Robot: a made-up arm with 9 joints. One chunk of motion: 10 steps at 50 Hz.
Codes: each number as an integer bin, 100 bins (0 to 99) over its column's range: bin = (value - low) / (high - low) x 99, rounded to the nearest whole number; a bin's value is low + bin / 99 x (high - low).
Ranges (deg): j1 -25..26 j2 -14..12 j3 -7..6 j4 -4..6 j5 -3..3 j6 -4..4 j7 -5..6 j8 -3..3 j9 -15..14
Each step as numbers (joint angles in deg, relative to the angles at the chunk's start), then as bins.
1 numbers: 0.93 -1.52 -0.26 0.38 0.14 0.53 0.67 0.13 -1.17
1 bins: 50 48 51 43 52 56 51 52 47
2 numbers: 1.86 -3.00 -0.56 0.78 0.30 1.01 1.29 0.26 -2.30
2 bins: 52 42 49 47 54 62 57 54 43
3 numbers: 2.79 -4.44 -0.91 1.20 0.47 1.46 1.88 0.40 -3.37
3 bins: 54 36 46 51 57 68 62 56 40
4 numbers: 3.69 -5.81 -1.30 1.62 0.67 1.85 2.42 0.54 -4.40
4 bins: 56 31 43 56 61 72 67 58 36
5 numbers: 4.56 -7.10 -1.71 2.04 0.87 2.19 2.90 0.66 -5.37
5 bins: 57 26 40 60 64 77 71 60 33
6 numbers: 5.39 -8.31 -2.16 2.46 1.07 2.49 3.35 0.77 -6.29
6 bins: 59 22 37 64 67 80 75 62 30
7 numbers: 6.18 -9.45 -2.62 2.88 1.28 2.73 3.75 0.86 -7.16
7 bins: 61 17 33 68 71 83 79 64 27
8 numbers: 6.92 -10.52 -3.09 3.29 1.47 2.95 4.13 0.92 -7.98
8 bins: 62 13 30 72 74 86 82 65 24
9 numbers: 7.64 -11.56 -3.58 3.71 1.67 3.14 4.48 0.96 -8.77
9 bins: 63 9 26 76 77 88 85 65 21
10 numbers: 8.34 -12.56 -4.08 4.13 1.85 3.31 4.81 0.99 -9.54
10 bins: 65 5 22 80 80 90 88 66 19
